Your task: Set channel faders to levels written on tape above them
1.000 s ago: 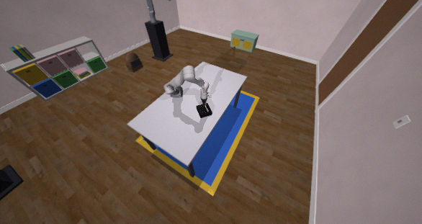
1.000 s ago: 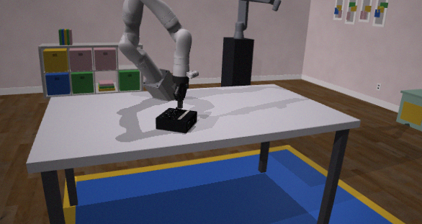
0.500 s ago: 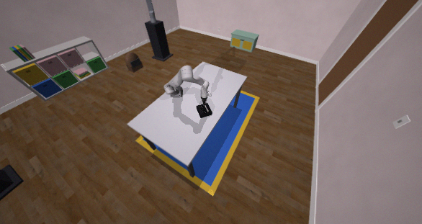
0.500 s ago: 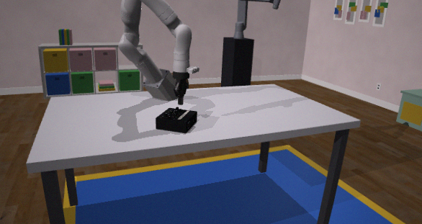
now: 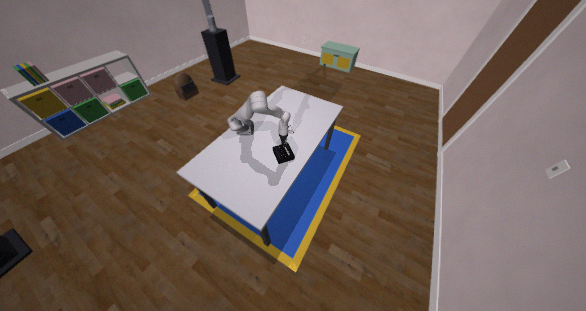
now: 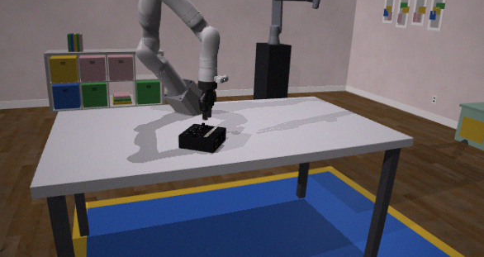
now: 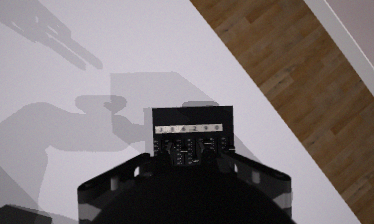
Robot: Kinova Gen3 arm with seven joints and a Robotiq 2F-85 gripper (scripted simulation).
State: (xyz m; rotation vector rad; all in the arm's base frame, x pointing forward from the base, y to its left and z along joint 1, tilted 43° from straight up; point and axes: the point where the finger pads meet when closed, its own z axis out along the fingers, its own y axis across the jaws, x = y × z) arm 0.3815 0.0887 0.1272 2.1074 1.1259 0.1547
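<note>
Right now my hand is 50 mm short of the master fader cap, 70 mm to the left of it and 60 mm above it.
</note>
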